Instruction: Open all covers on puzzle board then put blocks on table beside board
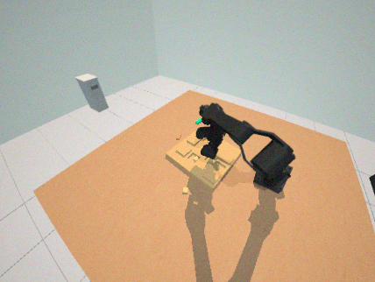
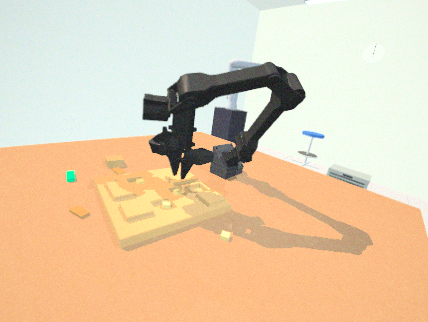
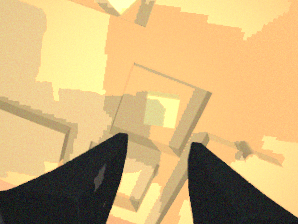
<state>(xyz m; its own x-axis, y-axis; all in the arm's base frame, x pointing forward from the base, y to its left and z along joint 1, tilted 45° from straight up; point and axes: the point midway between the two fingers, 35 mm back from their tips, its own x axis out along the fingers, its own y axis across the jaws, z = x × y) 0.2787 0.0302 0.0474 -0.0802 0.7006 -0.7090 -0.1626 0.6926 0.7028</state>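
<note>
The tan puzzle board lies 50 mm ahead of my gripper tip and 40 mm below it.
</note>
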